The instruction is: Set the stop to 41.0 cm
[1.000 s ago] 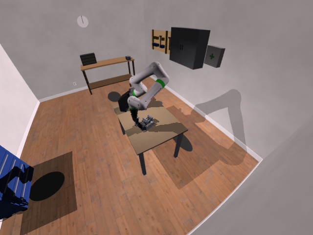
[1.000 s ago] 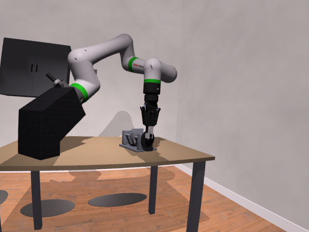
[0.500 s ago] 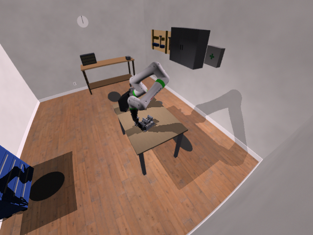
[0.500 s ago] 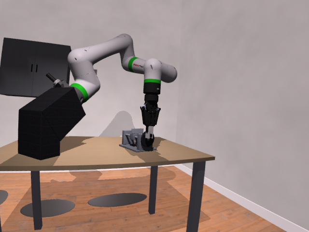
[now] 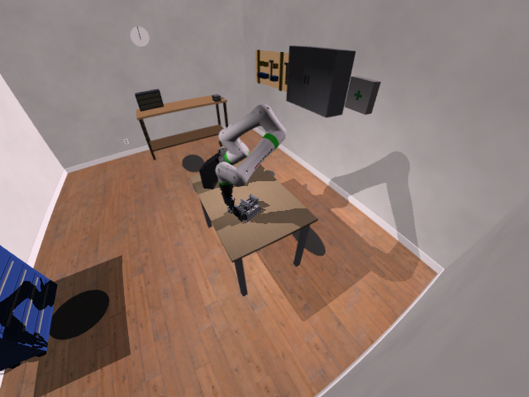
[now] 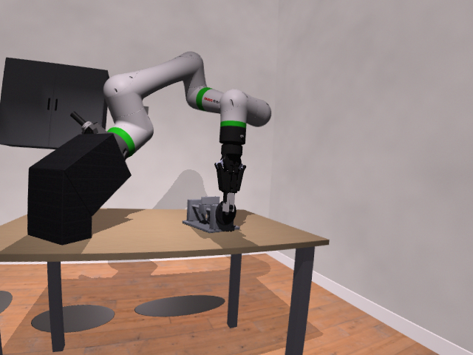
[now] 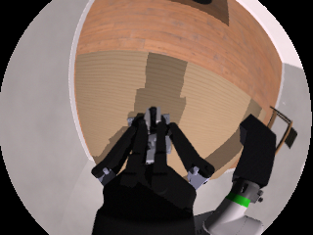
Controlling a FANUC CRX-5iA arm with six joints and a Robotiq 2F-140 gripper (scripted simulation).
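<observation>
Right now my hand is 20 mm to the right of the black handwheel and 20 mm above it. The rest, counted from my hand: grey stop (140 mm to the left, 30 mm below, 30 mm behind).
</observation>
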